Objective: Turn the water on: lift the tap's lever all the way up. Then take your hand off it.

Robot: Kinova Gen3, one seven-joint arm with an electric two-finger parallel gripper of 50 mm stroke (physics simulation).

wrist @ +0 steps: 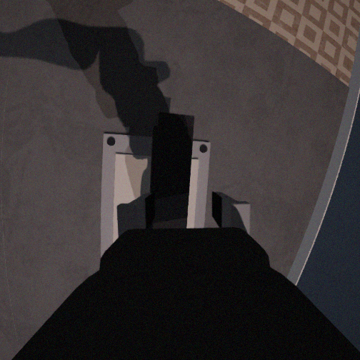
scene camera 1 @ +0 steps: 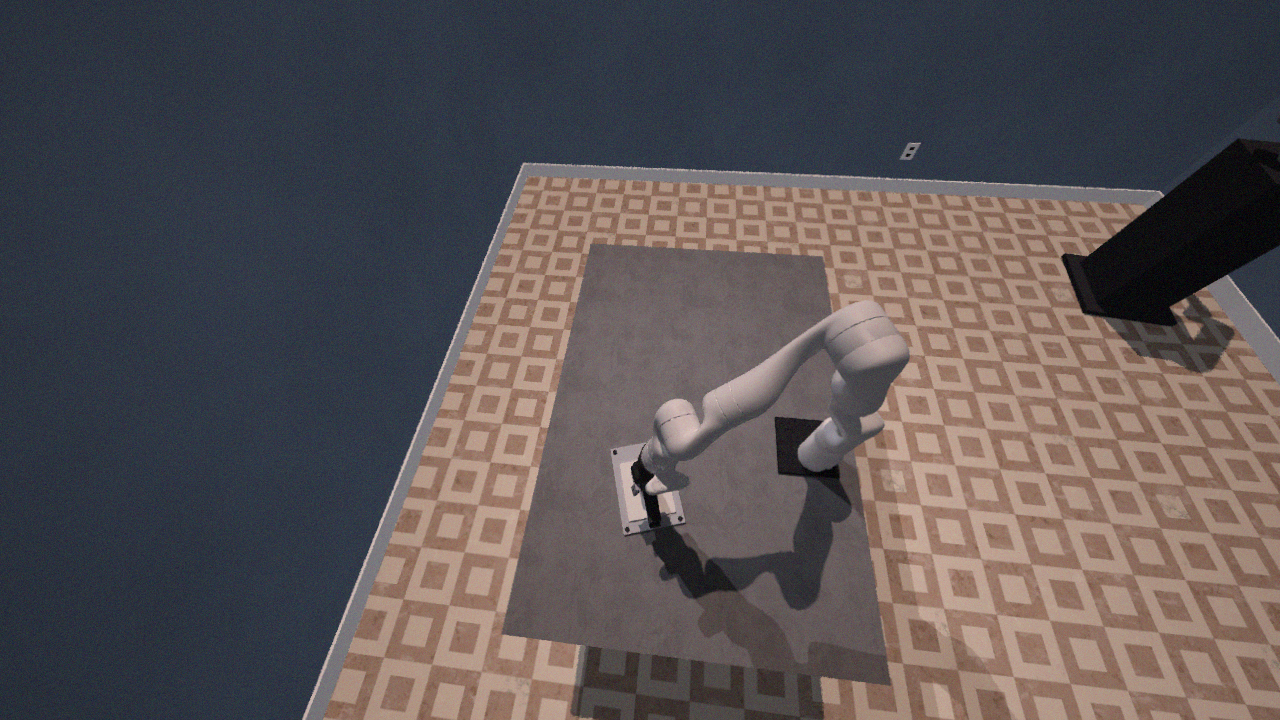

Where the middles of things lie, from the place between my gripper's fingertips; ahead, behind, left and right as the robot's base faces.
Now: hand 2 cm above the lever (wrist: 174,136) and 1 cm past it. From my hand the other things lie so: pale base plate (scene camera 1: 630,453) (15 cm below, 5 cm to the right, 1 cm ahead).
